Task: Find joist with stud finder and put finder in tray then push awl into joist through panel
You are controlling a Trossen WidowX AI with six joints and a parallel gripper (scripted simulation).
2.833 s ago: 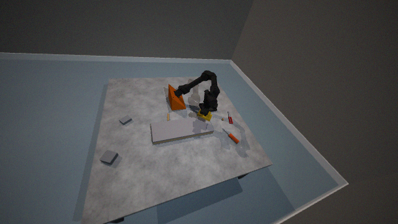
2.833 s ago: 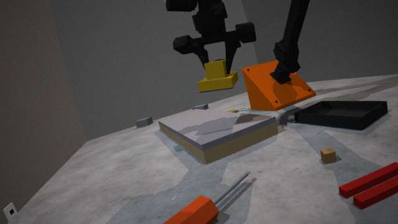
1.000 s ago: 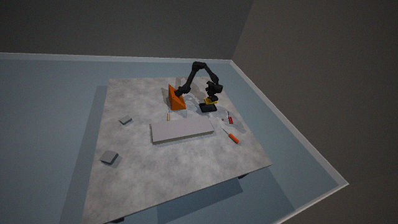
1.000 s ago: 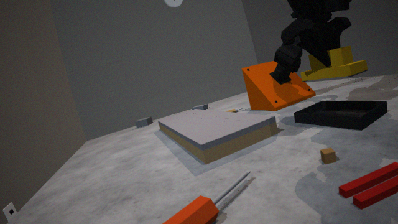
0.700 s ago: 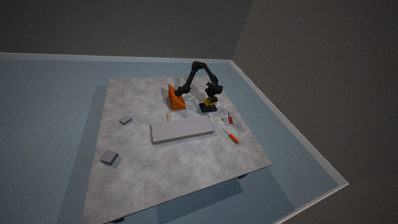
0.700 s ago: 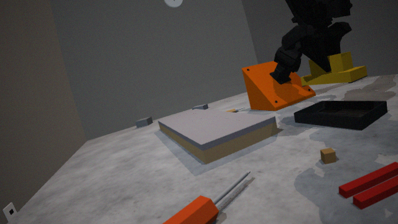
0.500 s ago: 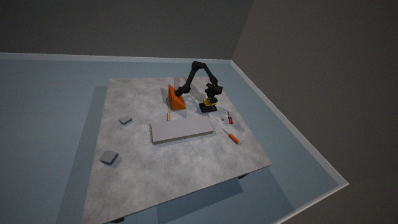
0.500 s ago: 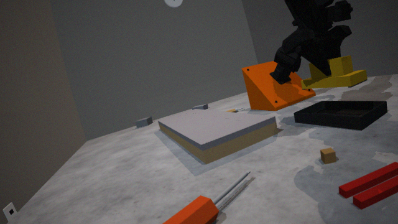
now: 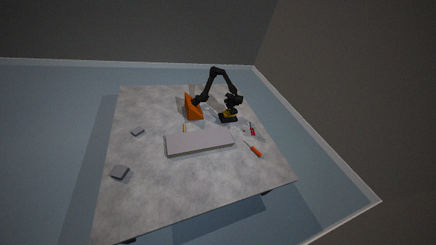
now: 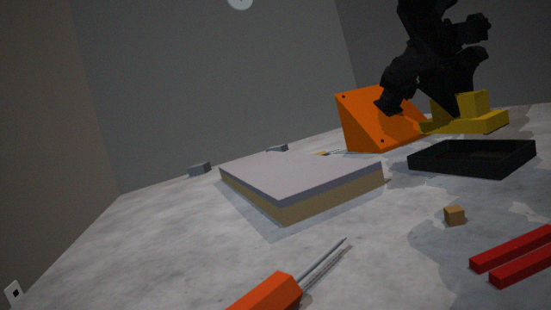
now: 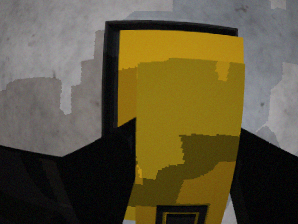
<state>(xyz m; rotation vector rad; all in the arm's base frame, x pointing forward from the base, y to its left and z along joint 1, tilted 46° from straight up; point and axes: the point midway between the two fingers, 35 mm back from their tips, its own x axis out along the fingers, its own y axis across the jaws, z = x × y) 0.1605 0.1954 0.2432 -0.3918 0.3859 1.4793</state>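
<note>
Now: gripper tip 4 cm to the left of the indicator light and 3 cm below it. Also, from my gripper tip: black tray 1 cm behind, 1 cm to the right, 7 cm below; yellow stud finder 2 cm to the right, 2 cm above; small tan cube 18 cm ahead, 8 cm to the left, 7 cm below.
</note>
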